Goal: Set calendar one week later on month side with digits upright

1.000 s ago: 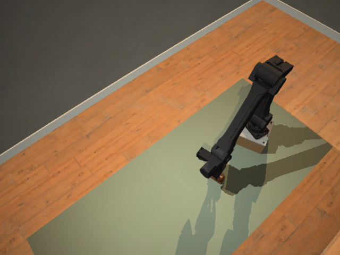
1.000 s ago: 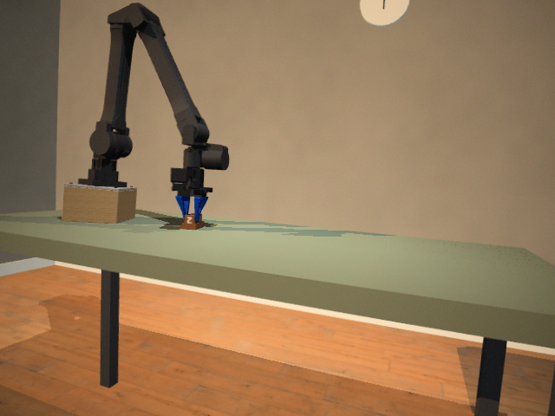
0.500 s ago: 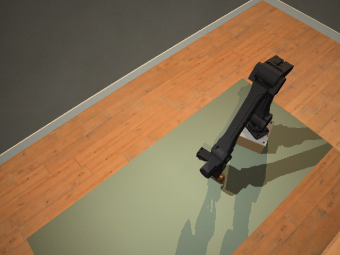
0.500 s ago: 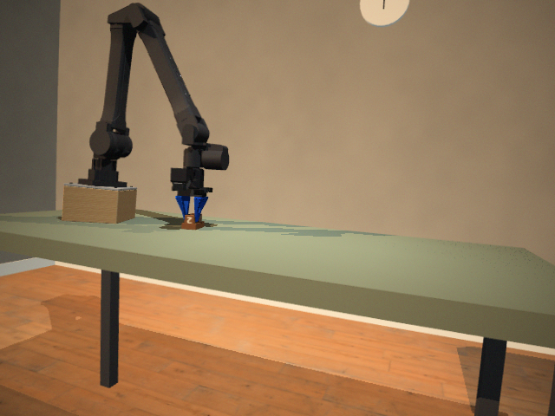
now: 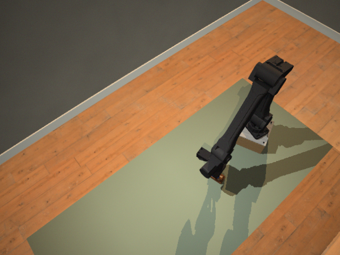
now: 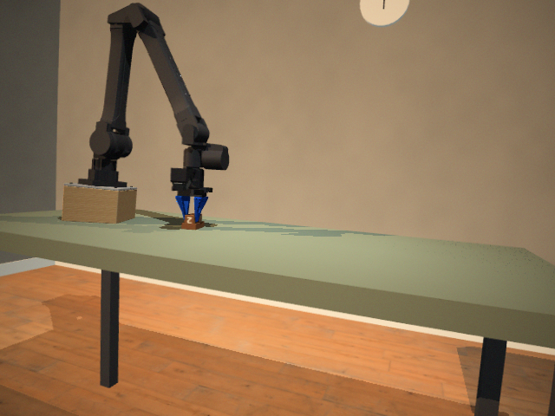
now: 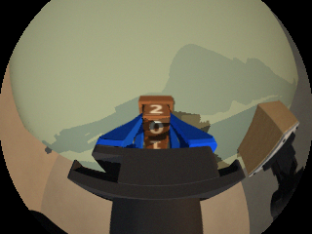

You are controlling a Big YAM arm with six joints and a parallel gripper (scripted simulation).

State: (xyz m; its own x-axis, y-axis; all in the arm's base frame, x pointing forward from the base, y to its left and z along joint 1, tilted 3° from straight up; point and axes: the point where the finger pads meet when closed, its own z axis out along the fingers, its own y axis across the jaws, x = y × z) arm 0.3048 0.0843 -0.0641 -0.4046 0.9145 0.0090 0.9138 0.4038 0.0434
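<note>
The brown digit cube lies right at my hand. Also, from my hand: brown tray: 10 mm behind, 10 mm to the left, 20 mm below.
</note>
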